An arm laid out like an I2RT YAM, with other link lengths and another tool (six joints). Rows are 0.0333 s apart.
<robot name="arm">
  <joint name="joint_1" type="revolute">
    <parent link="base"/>
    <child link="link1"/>
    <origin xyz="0 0 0.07" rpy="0 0 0"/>
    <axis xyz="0 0 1"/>
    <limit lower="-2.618" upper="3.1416"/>
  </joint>
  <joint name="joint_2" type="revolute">
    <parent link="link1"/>
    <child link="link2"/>
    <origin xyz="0.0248 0.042 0.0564" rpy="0 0 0"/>
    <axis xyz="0 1 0"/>
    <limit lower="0" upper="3.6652"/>
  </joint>
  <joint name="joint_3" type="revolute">
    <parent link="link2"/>
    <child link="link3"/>
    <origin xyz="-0.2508 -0.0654 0" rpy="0 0 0"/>
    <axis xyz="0 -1 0"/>
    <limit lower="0" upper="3.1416"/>
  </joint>
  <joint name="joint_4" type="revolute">
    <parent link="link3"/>
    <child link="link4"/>
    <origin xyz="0.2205 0.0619 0.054" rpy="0 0 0"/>
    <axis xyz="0 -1 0"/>
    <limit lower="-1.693" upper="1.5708"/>
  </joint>
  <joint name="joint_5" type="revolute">
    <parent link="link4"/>
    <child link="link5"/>
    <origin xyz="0.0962 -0.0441 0.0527" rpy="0 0 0"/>
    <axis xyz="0 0 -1"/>
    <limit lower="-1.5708" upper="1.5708"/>
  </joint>
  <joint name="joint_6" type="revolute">
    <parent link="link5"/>
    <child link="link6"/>
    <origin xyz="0.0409 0 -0.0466" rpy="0 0 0"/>
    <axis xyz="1 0 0"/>
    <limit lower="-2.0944" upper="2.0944"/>
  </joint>
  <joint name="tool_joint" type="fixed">
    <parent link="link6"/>
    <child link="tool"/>
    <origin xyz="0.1 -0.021 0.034" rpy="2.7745 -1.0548 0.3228"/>
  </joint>
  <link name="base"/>
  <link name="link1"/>
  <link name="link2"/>
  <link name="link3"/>
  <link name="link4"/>
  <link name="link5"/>
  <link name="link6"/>
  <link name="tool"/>
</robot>
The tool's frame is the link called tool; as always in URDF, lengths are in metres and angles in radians.
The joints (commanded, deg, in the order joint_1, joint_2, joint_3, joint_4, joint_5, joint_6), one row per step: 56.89 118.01 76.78 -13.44 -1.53 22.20; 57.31 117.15 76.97 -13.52 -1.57 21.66; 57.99 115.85 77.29 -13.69 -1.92 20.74; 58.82 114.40 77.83 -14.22 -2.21 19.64; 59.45 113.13 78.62 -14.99 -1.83 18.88; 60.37 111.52 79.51 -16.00 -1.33 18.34; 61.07 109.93 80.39 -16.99 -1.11 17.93; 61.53 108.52 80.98 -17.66 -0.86 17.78; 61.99 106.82 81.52 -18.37 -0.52 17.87; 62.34 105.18 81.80 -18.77 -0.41 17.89; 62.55 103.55 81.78 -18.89 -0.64 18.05; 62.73 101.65 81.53 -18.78 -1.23 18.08; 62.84 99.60 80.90 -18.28 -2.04 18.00; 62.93 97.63 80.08 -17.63 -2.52 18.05; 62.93 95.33 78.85 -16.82 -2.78 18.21; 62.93 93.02 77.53 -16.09 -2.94 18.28; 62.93 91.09 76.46 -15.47 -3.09 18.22
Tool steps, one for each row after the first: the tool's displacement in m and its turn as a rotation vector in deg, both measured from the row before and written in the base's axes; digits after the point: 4 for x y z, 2 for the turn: -0.0023 0.0039 0.0084 0.67 -0.77 0.88; -0.0046 0.0064 0.0127 1.10 -1.02 1.62; -0.0059 0.0068 0.0146 1.04 -1.17 1.87; -0.0032 0.0044 0.0142 0.73 -1.34 0.97; -0.0055 0.0049 0.0171 0.94 -1.39 1.00; -0.0048 0.0036 0.0168 1.08 -1.11 0.85; -0.0032 0.0016 0.0142 1.03 -0.89 0.39; -0.0034 0.0005 0.0161 1.26 -0.88 0.15; -0.0033 -0.0001 0.0147 1.32 -0.76 0.26; -0.0032 -0.0010 0.0131 1.45 -0.45 0.28; -0.0041 -0.0013 0.0143 1.75 -0.45 0.61; -0.0044 -0.0020 0.0140 1.91 -0.49 0.80; -0.0037 -0.0030 0.0123 1.75 -0.53 0.45; -0.0033 -0.0052 0.0123 1.79 -0.60 0.13; -0.0034 -0.0059 0.0111 1.59 -0.65 0.10; -0.0030 -0.0050 0.0094 1.33 -0.65 0.16
